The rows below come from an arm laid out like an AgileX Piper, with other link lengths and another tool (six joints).
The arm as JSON. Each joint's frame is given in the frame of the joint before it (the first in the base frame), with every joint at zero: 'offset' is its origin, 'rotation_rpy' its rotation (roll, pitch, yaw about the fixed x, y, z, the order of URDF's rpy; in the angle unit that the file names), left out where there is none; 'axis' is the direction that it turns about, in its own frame. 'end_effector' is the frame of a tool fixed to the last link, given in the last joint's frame.
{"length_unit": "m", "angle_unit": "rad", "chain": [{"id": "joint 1", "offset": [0.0, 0.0, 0.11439], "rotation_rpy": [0.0, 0.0, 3.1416], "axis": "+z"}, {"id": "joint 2", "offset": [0.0, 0.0, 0.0], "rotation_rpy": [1.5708, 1.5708, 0.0], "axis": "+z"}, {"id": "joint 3", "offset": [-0.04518, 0.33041, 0.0], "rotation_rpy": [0.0, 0.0, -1.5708], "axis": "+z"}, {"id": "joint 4", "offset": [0.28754, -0.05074, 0.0], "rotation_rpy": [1.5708, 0.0, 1.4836], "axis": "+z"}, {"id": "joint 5", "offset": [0.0, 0.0, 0.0], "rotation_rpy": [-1.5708, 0.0, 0.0], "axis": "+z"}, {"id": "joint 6", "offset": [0.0, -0.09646, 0.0], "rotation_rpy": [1.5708, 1.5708, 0.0], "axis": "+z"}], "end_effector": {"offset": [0.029, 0.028, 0.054], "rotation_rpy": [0.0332, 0.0, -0.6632]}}
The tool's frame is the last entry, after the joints.
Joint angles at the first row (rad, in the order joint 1, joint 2, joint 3, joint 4, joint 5, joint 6):
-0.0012, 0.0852, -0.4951, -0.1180, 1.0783, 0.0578
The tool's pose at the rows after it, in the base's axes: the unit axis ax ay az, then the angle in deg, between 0 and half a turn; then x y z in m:
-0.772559 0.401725 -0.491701 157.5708 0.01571 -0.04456 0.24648
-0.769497 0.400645 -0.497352 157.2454 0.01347 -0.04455 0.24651
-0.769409 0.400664 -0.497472 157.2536 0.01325 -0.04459 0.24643
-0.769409 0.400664 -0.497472 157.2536 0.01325 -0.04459 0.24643
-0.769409 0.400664 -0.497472 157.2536 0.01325 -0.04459 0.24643
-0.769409 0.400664 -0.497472 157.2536 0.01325 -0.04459 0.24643
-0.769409 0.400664 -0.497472 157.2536 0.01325 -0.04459 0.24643
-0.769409 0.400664 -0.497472 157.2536 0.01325 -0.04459 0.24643
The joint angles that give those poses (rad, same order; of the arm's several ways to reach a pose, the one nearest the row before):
-0.0012, 0.0112, -0.4951, -0.1189, 1.0792, 0.0578
-0.0013, -0.0045, -0.4951, -0.1188, 1.0809, 0.0577
-0.0013, -0.0055, -0.4951, -0.1191, 1.0817, 0.0577
-0.0013, -0.0055, -0.4951, -0.1191, 1.0817, 0.0577
-0.0013, -0.0055, -0.4951, -0.1191, 1.0817, 0.0577
-0.0013, -0.0055, -0.4951, -0.1191, 1.0817, 0.0577
-0.0013, -0.0055, -0.4951, -0.1191, 1.0817, 0.0577
-0.0013, -0.0055, -0.4951, -0.1191, 1.0817, 0.0577

